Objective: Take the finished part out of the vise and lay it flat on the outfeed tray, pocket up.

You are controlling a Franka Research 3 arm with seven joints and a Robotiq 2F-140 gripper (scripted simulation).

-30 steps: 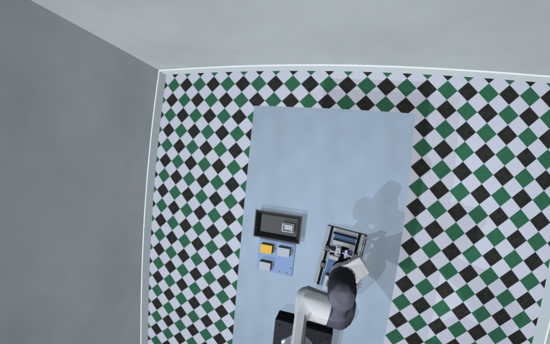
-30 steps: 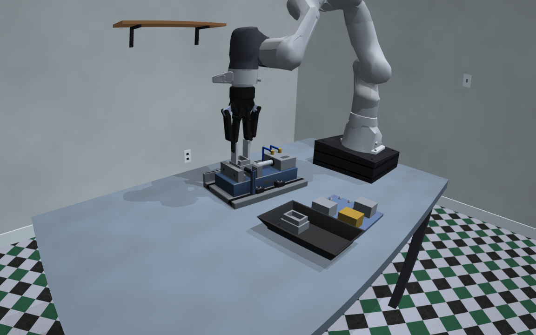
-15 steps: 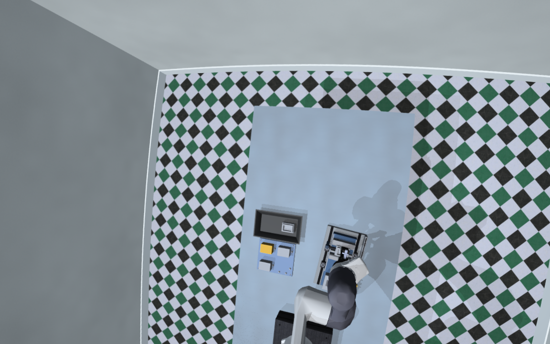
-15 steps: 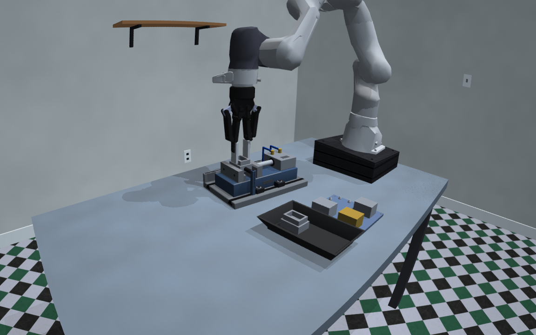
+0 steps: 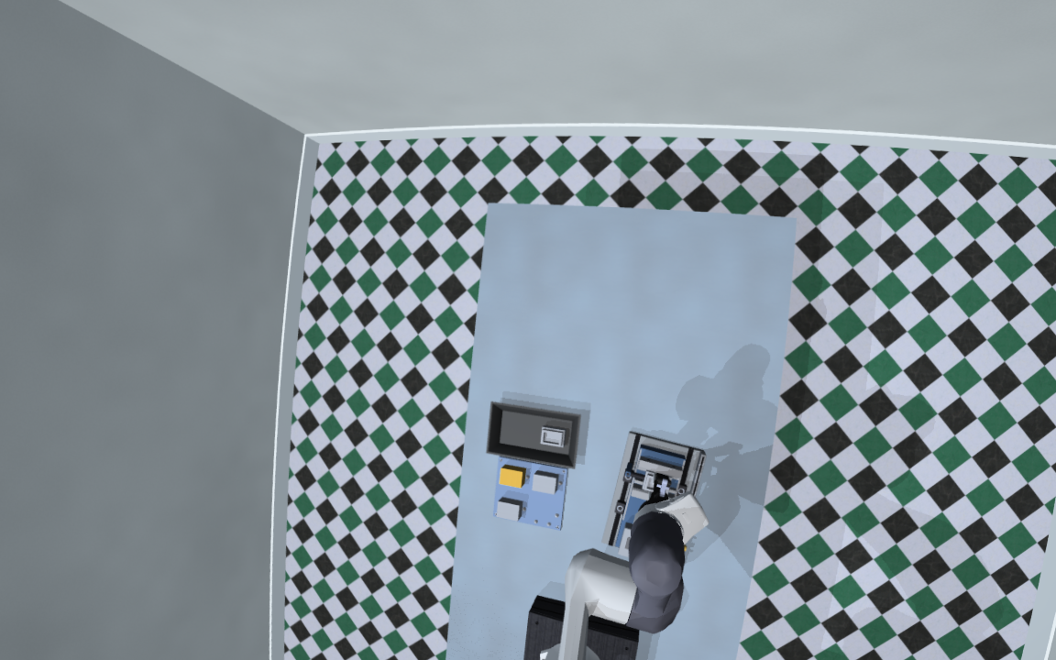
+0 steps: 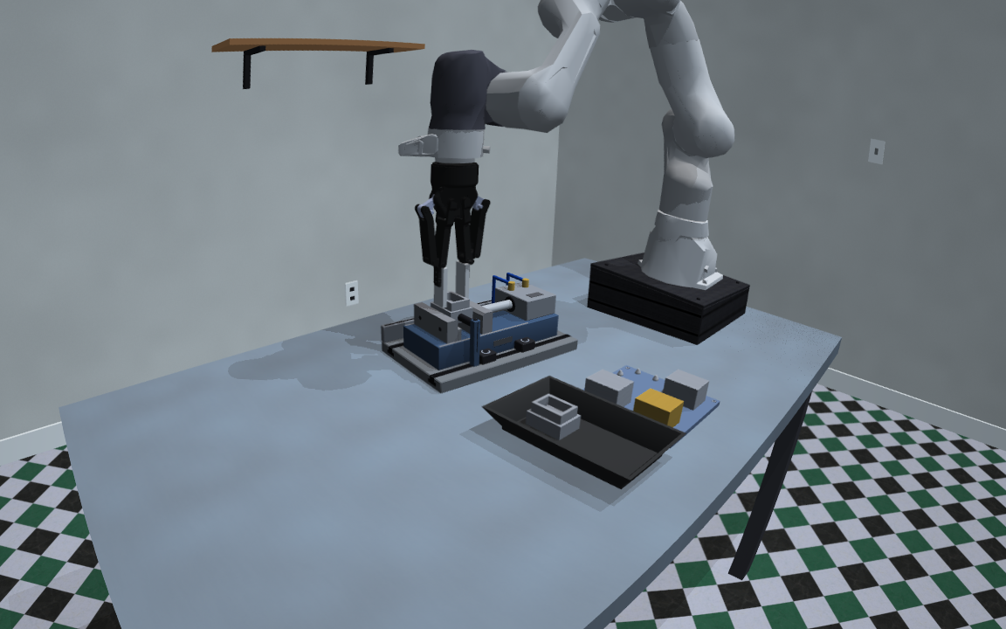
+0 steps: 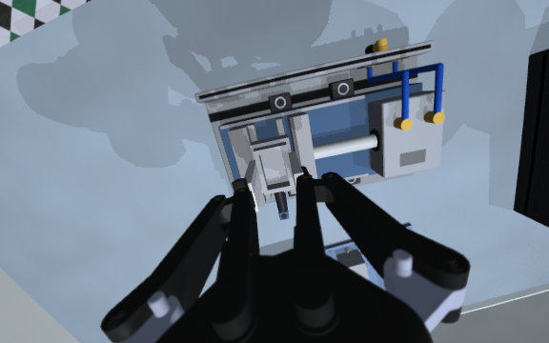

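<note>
Now: hand 36 cm to the right of the yellow block, 11 cm above it and 9 cm past it. From my hand the other things lie so: blue fixture plate (31 cm to the left, 14 cm behind, 13 cm below).
</note>
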